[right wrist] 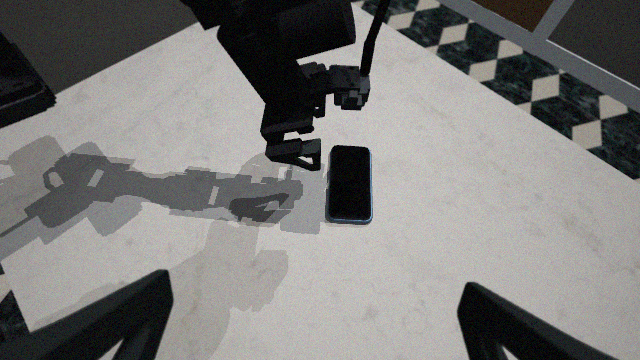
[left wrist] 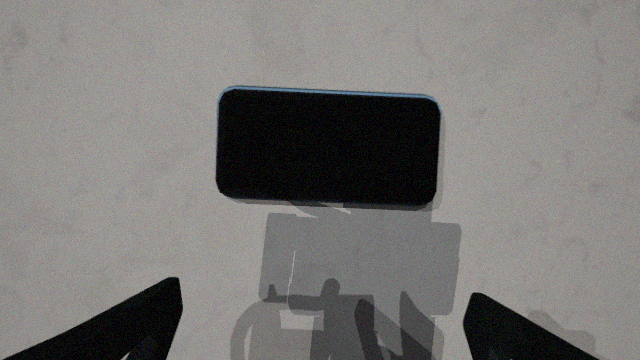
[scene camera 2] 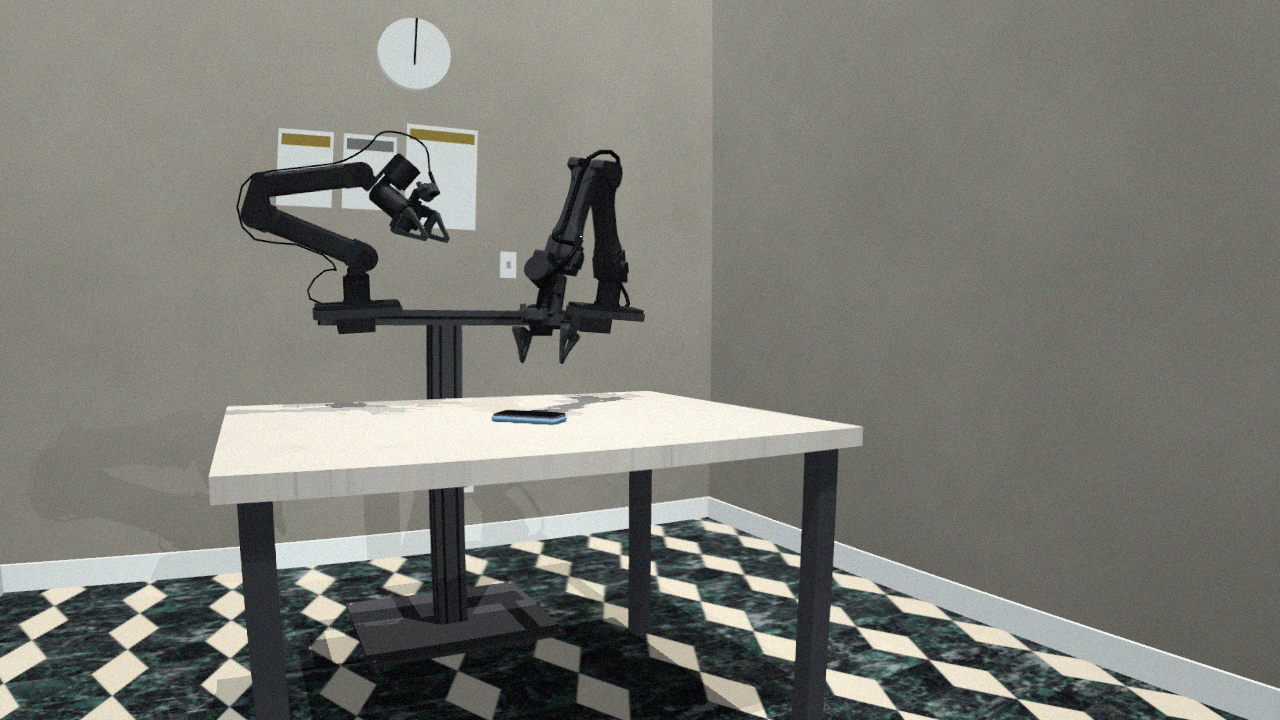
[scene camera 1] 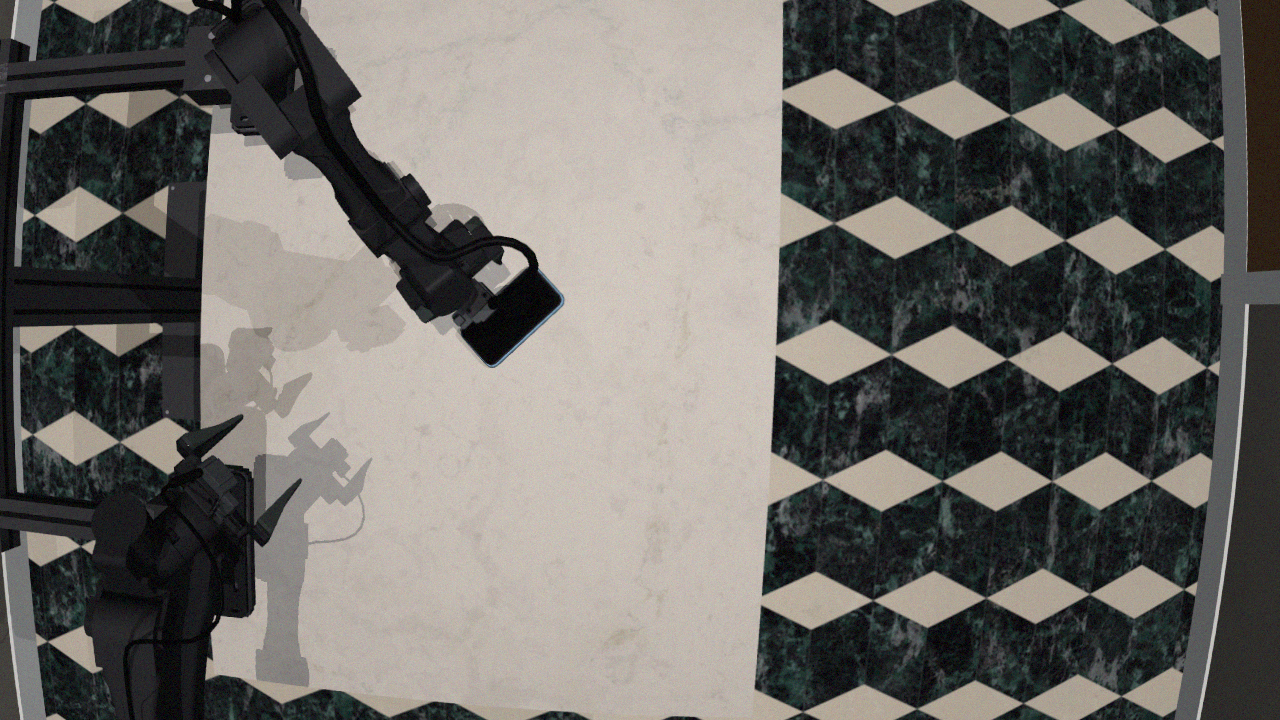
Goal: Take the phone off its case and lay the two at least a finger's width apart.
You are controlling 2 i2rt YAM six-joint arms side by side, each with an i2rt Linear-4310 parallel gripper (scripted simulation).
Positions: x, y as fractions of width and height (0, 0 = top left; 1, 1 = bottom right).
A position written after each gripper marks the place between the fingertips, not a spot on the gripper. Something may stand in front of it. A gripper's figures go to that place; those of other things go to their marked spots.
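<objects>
Right gripper (right wrist: 0.50, 0.81), 0.11 m from the lens. Left gripper (right wrist: 0.50, 0.40), 0.47 m from the lens.
</objects>
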